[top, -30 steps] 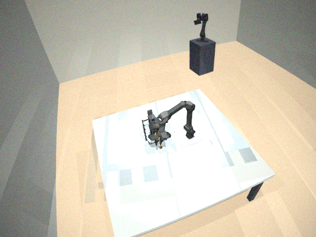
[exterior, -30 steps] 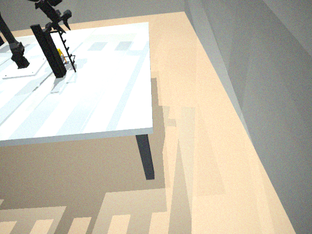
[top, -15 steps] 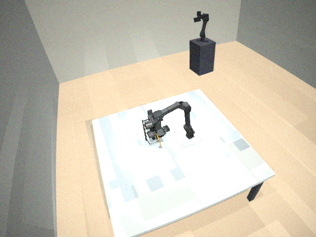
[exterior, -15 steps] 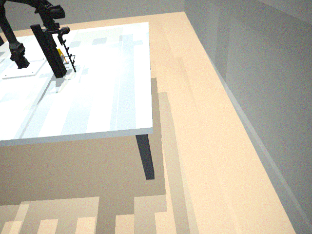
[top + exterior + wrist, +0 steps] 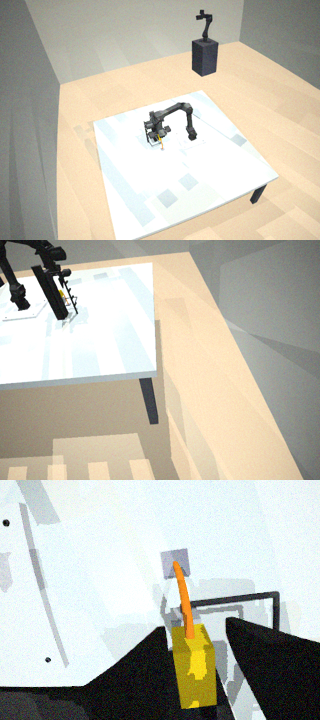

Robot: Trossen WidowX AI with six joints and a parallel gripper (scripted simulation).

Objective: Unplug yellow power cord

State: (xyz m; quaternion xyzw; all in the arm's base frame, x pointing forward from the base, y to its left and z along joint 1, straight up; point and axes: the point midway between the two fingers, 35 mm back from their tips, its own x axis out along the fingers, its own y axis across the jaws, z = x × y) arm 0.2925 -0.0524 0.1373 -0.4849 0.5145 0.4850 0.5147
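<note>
Now: gripper tip 6 cm to the left of the yellow plug and 1 cm above it.
</note>
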